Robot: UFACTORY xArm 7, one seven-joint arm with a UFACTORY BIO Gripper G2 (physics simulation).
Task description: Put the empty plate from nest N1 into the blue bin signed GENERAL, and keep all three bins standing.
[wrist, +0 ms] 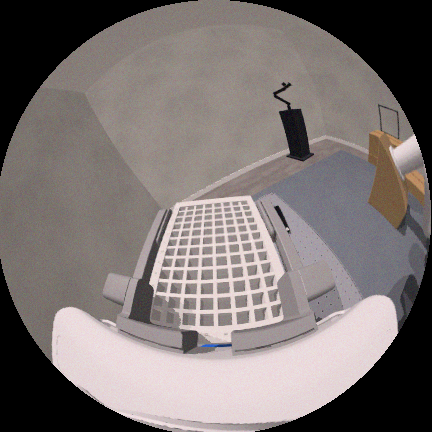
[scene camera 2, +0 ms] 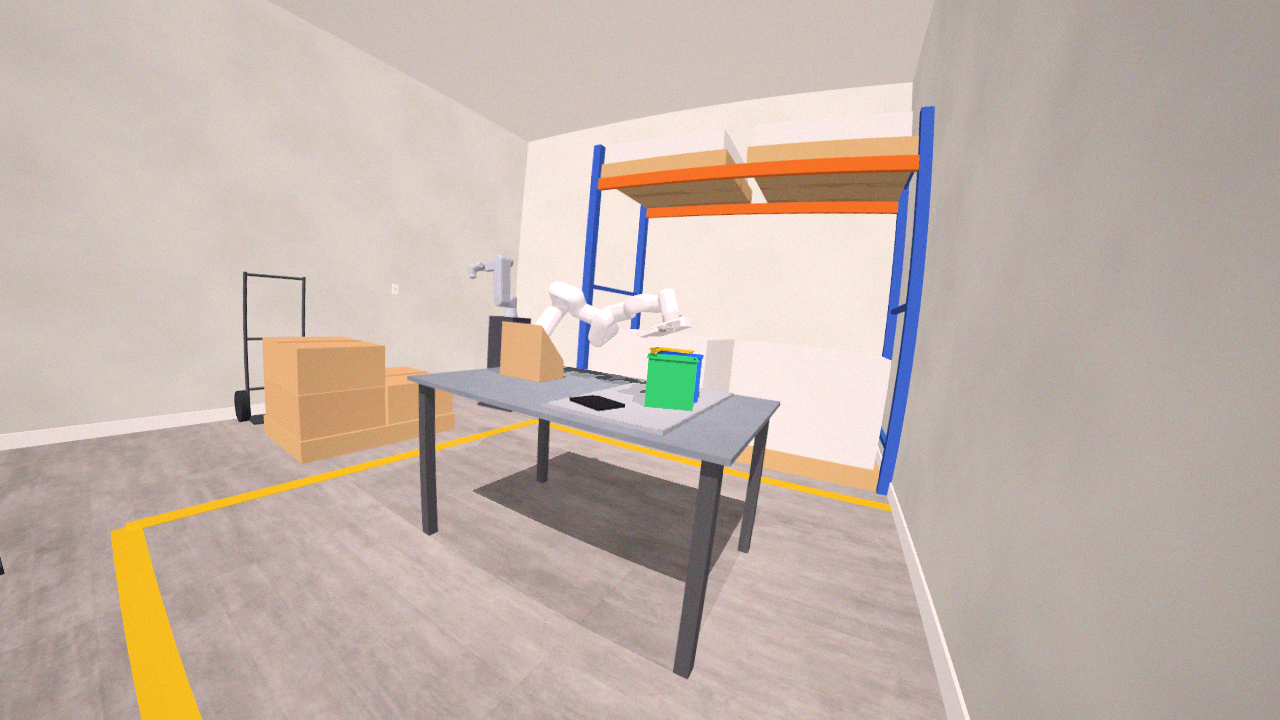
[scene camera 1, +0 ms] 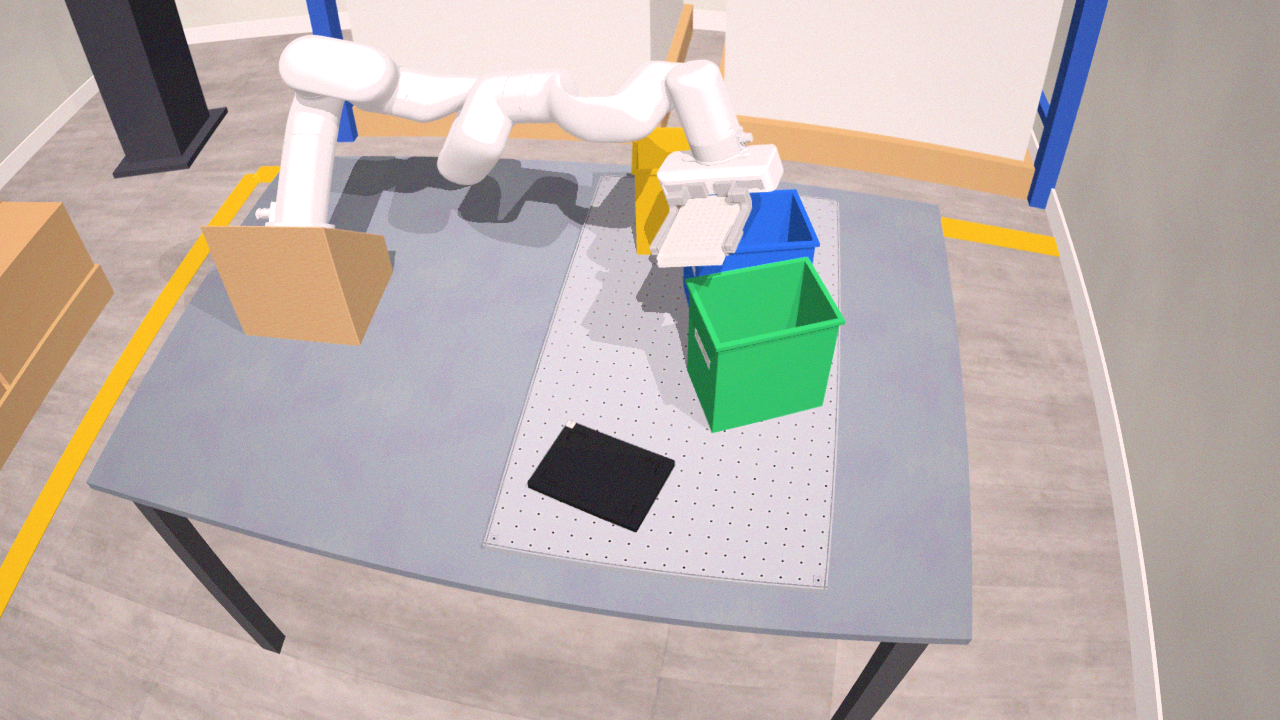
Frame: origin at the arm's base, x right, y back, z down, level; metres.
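Seen in the pictures: hand, tool point: (wrist: pixel 213 225) (scene camera 2: pixel 652 332) (scene camera 1: pixel 696 241); arm's base, link origin: (scene camera 2: pixel 535 340) (scene camera 1: pixel 299 230).
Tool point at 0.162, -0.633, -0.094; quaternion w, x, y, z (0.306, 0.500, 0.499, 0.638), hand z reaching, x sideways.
Observation:
Pixels of each thing's top centre, then the offset from my tool point to it, as dx, dy, dz. Level surfaces: height alone.
- white well plate, top centre: (wrist: pixel 197 230) (scene camera 1: pixel 703 214) (scene camera 2: pixel 656 325) -0.024, -0.008, -0.024
- blue bin, top centre: (scene camera 1: pixel 749 219) (scene camera 2: pixel 681 353) -0.148, -0.082, +0.081
- green bin, top centre: (scene camera 1: pixel 765 299) (scene camera 2: pixel 672 356) +0.020, -0.092, +0.081
- yellow bin, top centre: (scene camera 1: pixel 688 148) (scene camera 2: pixel 672 349) -0.328, +0.003, +0.081
- black flat nest, top centre: (scene camera 1: pixel 600 471) (scene camera 2: pixel 597 399) +0.178, +0.122, +0.246
- perforated white board, surface height: dz +0.261
- grey table, surface height: dz +0.274
My gripper (scene camera 1: pixel 696 248) (wrist: pixel 215 207) is shut on a white well plate (scene camera 1: pixel 702 232) (wrist: pixel 215 260), its fingers along the plate's two long sides. The wells look empty. In scene camera 2 the gripper hangs above the bins. The blue bin (scene camera 1: pixel 787 219) (scene camera 2: pixel 699 380) stands upright, partly behind the plate and the green bin; in scene camera 1 the plate overlaps its left part. A thin blue strip shows in the wrist view. The green bin (scene camera 1: pixel 769 376) (scene camera 2: pixel 671 383) and the yellow bin (scene camera 1: pixel 648 197) stand upright too. A black flat nest (scene camera 1: pixel 601 476) (scene camera 2: pixel 597 402) lies at the front. No GENERAL sign is readable.
A perforated white board (scene camera 1: pixel 617 394) lies under the bins and nest on the grey table (scene camera 1: pixel 402 429). A tan slanted box (scene camera 1: pixel 286 282) (scene camera 2: pixel 528 351) (wrist: pixel 387 195) stands by the arm's base. A pale upright panel (scene camera 2: pixel 719 365) shows behind the bins.

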